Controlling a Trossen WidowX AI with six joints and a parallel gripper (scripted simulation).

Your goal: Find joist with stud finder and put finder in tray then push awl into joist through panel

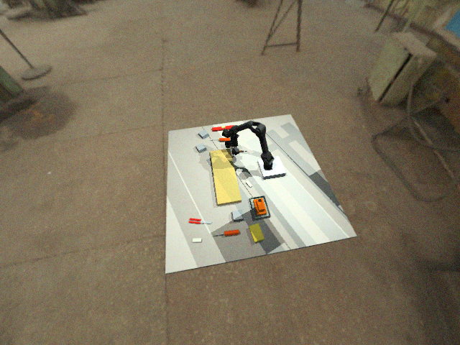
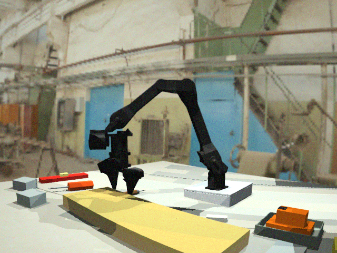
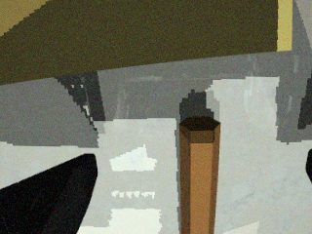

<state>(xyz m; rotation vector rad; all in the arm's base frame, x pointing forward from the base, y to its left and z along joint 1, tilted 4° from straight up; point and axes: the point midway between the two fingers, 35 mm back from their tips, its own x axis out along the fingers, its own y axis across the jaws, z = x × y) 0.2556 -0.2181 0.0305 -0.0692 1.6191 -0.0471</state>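
My gripper tip is now 6 cm past the awl and 1 cm above it. Round my gripper tip: orange stud finder 13 cm behind, 54 cm to the left, 3 cm above; then grey tray 13 cm behind, 56 cm to the left; then red level 9 cm ahead, 32 cm to the right.
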